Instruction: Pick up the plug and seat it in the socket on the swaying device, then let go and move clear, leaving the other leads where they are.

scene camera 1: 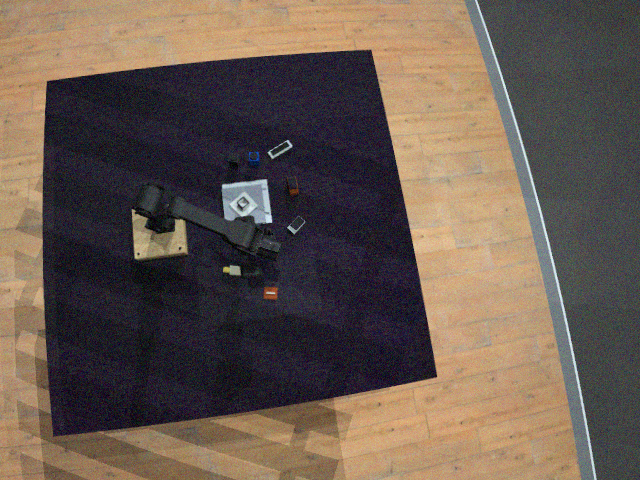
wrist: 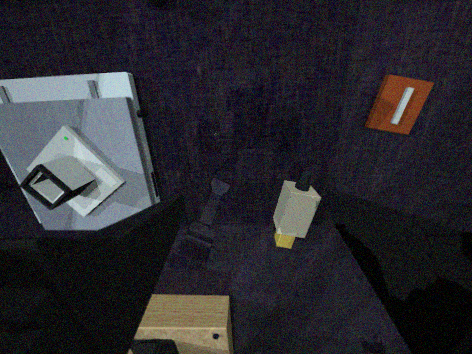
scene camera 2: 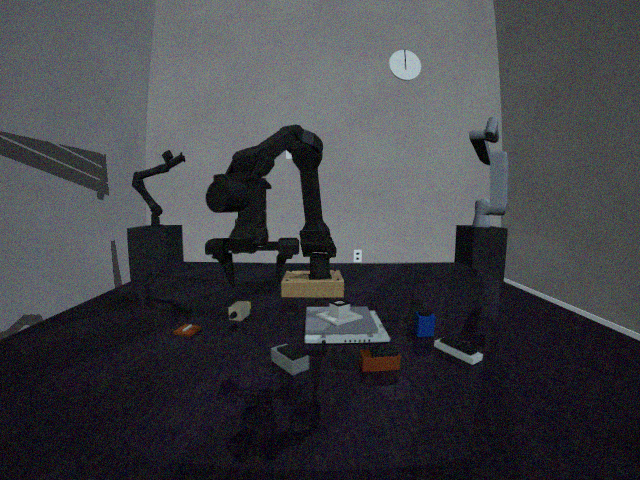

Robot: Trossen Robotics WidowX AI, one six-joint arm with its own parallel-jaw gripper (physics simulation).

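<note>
The plug point(scene camera 1: 234, 270) point(scene camera 2: 240, 311) point(wrist: 297, 212) lies on the dark mat, a cream block with a yellow end and a short black stub at the other end. My gripper point(scene camera 2: 255, 280) point(wrist: 254, 198) is open and empty, above the mat near the plug; in the wrist view the plug shows between the fingers, nearer the right one. The socket point(scene camera 1: 242, 203) point(scene camera 2: 339, 308) point(wrist: 70, 172) is a raised box with a black-rimmed opening on a white square base, on the flat grey device point(scene camera 1: 260, 188) point(scene camera 2: 364, 315) point(wrist: 115, 120), at the left in the wrist view.
An orange tile point(scene camera 1: 270, 297) point(scene camera 2: 180, 330) point(wrist: 382, 110) with a white bar lies near the plug. Beyond the device are a grey block point(scene camera 2: 286, 361), an orange block point(scene camera 2: 379, 363), a long white block point(scene camera 2: 457, 352) and a blue block point(scene camera 2: 425, 325). My arm stands on a wooden base point(scene camera 1: 149, 248) point(scene camera 2: 312, 287).
</note>
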